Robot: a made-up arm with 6 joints.
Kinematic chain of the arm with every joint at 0, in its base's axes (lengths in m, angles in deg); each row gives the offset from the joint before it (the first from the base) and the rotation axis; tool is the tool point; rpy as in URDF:
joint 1: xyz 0 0 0.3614 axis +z
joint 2: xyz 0 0 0 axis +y
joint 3: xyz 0.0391 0 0.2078 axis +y
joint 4: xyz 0.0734 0 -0.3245 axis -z
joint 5: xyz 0 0 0 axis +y
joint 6: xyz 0.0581 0 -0.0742 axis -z
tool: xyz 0 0 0 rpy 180 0 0
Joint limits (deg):
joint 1: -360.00..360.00
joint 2: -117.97..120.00
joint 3: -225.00..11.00
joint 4: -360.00..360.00
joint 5: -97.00..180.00
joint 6: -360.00..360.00
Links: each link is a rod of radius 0.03 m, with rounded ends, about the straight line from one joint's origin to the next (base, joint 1, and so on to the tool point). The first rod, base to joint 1, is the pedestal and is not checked.
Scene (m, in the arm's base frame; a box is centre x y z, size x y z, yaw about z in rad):
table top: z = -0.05
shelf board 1: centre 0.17 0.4 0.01 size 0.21 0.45 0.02 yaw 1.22
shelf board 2: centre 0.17 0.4 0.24 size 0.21 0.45 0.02 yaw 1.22
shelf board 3: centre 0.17 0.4 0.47 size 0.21 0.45 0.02 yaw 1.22
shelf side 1: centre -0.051 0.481 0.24 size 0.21 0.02 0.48 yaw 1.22
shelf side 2: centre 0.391 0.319 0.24 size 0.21 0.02 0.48 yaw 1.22
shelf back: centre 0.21 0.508 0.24 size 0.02 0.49 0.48 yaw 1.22
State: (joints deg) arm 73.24 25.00 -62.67 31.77 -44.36 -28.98
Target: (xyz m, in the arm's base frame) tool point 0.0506 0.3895 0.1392
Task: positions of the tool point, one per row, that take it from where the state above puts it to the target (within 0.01 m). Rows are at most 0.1 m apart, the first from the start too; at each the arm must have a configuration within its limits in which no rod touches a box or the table.
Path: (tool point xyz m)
1: 0.1587 0.3700 0.3643
2: 0.1398 0.3192 0.3658
3: 0.1205 0.2653 0.3644
4: 0.1010 0.2095 0.3598
5: 0.0815 0.2401 0.3131
6: 0.0546 0.2576 0.2587
7: 0.0245 0.2585 0.1995
8: -0.0037 0.2412 0.1392
9: 0.0069 0.2932 0.1343
10: 0.0251 0.3432 0.1343
11: 0.0506 0.3895 0.1392

